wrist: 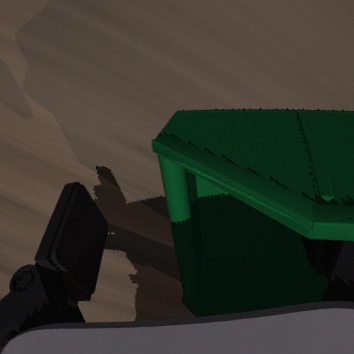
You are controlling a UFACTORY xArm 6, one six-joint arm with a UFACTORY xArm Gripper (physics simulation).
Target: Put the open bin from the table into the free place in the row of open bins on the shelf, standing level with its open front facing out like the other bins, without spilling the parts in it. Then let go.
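Places are measured from the arm's base along level axes (x back, y left, z down), in metres.
Pixels of known places: gripper, between the fingertips: (185, 186).
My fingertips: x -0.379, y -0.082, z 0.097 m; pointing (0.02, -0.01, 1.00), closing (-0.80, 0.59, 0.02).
Behind a point stands the place of what it marks.
The green open bin (250, 265) {x -0.444, y -0.131, z 0.101 m} fills the centre and right of the wrist view, cut off by the right edge. Its rim slants down from the upper left, and its lower part is in dark shadow. My gripper (185, 186) {x -0.379, y -0.082, z 0.097 m} is open and holds nothing. One black finger stands at the left, apart from the bin, with a gap between them. The other finger shows in part at the lower right, below the rim, which hides its upper part. The parts in the bin cannot be made out. The shelf and its row of bins do not show.
A brown wood-grained table top (165, 60) {x -0.354, y -0.046, z 0.130 m} lies behind and left of the bin, with dark shadows across it. A grey part of the gripper's body (200, 335) {x -0.374, y -0.060, z 0.030 m} crosses the bottom edge and hides what is beneath it.
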